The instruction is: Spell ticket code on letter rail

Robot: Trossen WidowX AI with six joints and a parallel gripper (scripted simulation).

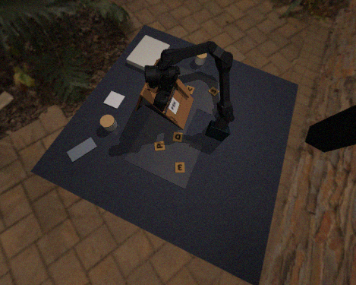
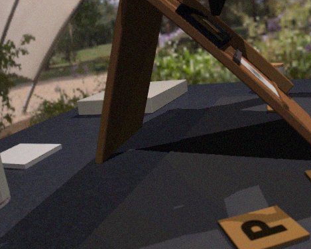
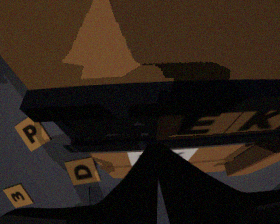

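My gripper tip is 20 cm to the right of the letter tile, 19 cm above it and 9 cm past it. Round my gripper tip: white block 36 cm ahead, 34 cm to the right, 17 cm below; then white card 33 cm ahead, 19 cm below, 10 cm to the left; then white ticket 9 cm below, 4 cm behind, 3 cm to the right.
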